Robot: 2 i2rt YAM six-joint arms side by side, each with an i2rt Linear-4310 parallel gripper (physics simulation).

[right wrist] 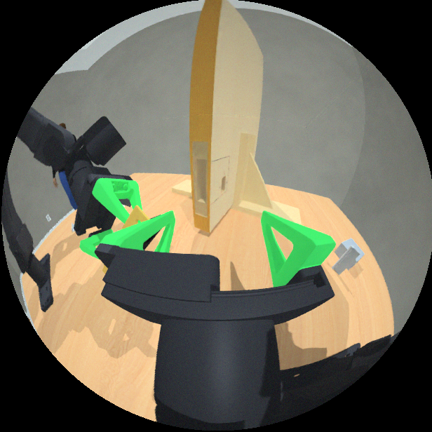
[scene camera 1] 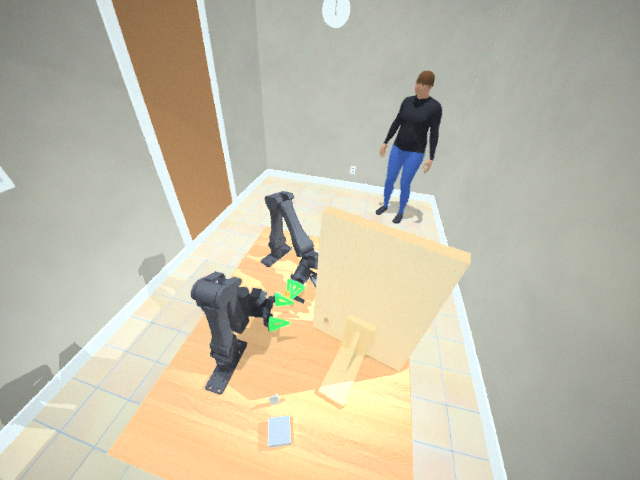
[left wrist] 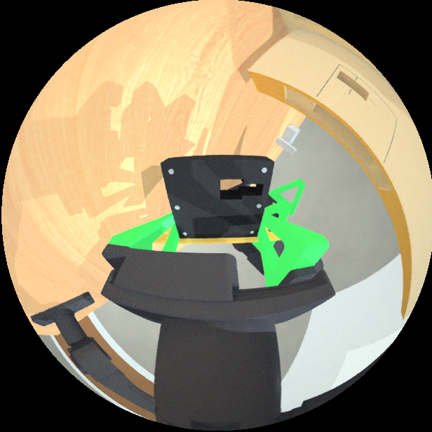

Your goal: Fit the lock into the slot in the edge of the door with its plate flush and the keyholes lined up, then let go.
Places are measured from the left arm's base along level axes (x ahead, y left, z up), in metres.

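Pixels of known places: left gripper, between the fingertips: [scene camera 1: 289,297]; right gripper, between the fingertips: [scene camera 1: 291,312]; left arm's base, origin of its link: [scene camera 1: 276,255]; right arm's base, origin of its link: [scene camera 1: 227,364].
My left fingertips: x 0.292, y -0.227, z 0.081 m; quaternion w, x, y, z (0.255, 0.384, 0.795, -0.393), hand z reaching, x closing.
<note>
Ahead of a thing's pixels: the offset from my left fingertips to its top centre. "spot": to the spot under its first point. Level surfaces: height alone.
The lock, a black case with screws and a cutout [left wrist: 200,172] and a brass face plate [right wrist: 136,217], is between the fingers of my left gripper [scene camera 1: 295,295] [left wrist: 218,214]. It is held above the table, apart from the door {0.333 m ahead, 0.023 m left, 0.520 m up} [scene camera 1: 382,279] [left wrist: 310,55] [right wrist: 235,90]. The door stands upright. The slot [left wrist: 335,120] [right wrist: 201,175] in its edge is empty, with a keyhole [left wrist: 353,85] [right wrist: 223,183] in the face beside it. My right gripper [scene camera 1: 289,312] [right wrist: 217,215] is open and empty, in front of the door edge. Fingers hide part of the lock in the right wrist view.
A wooden foot {spot: 0.348 m ahead, 0.102 m right, 0.044 m down} [scene camera 1: 343,369] [right wrist: 255,185] braces the door. A small pale grey piece {0.211 m ahead, 0.327 m right, 0.005 m down} [scene camera 1: 273,399] and a flat grey-blue block {0.280 m ahead, 0.379 m right, 0.045 m down} [scene camera 1: 279,430] lie on the wooden table {0.080 m down} [scene camera 1: 206,428]. The two grippers are close together. A person [scene camera 1: 413,124] stands behind the door.
</note>
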